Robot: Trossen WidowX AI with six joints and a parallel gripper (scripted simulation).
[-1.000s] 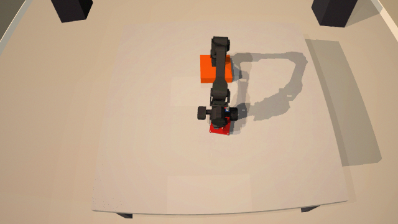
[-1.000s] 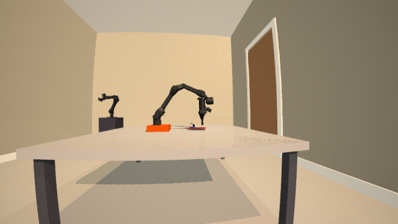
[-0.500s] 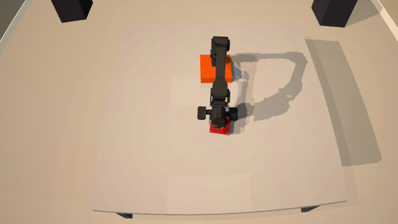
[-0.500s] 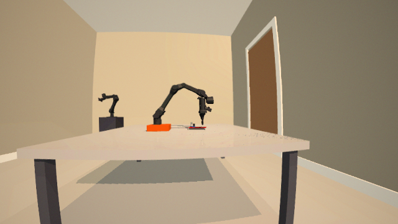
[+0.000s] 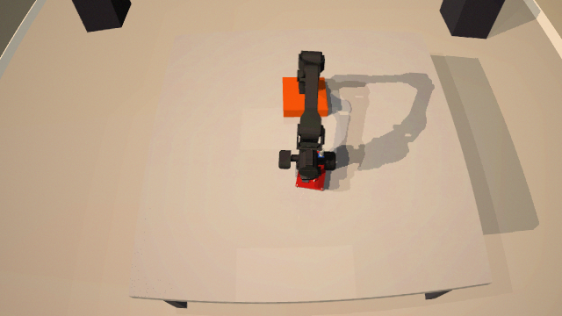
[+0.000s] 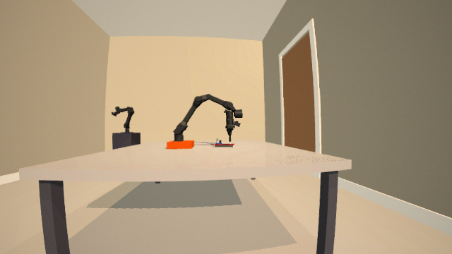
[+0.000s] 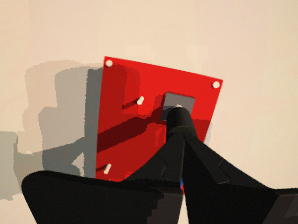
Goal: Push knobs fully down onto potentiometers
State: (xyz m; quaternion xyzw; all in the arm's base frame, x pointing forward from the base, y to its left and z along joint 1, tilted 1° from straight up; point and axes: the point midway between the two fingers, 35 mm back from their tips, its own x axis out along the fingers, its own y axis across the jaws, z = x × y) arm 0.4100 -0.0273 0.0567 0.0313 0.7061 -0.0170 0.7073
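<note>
My gripper tip is 2 cm above the black knob. Round my gripper tip: blue potentiometer 10 cm behind, 6 cm to the left, 3 cm below; then grey potentiometer 3 cm below.
</note>
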